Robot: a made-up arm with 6 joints.
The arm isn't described. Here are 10 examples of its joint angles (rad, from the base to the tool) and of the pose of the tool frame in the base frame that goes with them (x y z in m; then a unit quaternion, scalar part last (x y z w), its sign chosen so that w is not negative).
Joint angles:
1: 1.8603 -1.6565 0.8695 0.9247 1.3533 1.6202
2: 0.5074 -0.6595 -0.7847 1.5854 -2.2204 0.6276
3: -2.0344 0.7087 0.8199 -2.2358 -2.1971 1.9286
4: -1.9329 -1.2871 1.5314 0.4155 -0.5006 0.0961
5: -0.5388 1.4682 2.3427 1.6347 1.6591 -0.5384
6: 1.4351 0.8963 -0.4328 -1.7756 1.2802 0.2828
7: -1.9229 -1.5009 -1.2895 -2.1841 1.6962 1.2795
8: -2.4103 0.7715 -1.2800 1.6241 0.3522 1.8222
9: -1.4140 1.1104 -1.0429 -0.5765 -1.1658 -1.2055
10: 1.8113 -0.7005 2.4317 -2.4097 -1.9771 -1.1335
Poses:
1: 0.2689 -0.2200 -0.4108 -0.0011 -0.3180 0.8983 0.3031
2: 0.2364 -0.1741 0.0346 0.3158 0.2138 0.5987 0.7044
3: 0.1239 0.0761 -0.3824 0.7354 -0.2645 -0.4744 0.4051
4: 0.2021 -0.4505 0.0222 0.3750 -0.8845 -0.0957 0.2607
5: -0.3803 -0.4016 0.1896 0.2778 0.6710 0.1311 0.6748
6: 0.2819 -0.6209 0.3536 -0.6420 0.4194 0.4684 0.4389
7: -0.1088 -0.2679 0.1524 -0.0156 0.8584 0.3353 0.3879
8: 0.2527 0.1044 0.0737 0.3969 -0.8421 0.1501 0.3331
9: -0.1865 0.0508 -0.0464 0.6693 0.5926 0.1244 0.4306
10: 0.1767 -0.5761 -0.0513 -0.6217 0.5467 0.0267 0.5602
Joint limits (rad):
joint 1: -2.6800..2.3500
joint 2: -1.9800..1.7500
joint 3: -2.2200..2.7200
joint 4: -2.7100..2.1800
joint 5: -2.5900..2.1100
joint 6: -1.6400..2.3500
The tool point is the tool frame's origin. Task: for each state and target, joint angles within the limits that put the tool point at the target. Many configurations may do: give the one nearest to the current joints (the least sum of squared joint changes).
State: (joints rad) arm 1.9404 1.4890 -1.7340 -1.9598 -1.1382 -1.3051
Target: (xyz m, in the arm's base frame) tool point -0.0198 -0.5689 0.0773
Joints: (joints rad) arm 1.2626 1.7500 -0.8995 -2.2812 -1.2637 -0.9587
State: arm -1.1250 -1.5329 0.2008 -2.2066 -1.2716 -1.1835
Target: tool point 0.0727 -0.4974 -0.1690
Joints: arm -1.1490 -1.6358 0.5883 -1.7201 -0.6764 -1.3014
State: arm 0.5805 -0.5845 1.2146 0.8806 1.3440 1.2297
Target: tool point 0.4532 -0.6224 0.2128
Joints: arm 0.2621 -0.4153 1.3157 1.1067 1.1507 1.2844
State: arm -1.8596 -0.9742 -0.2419 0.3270 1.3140 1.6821
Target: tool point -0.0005 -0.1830 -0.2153
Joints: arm -2.6694 -1.2267 0.5379 0.7986 2.0599 2.3500
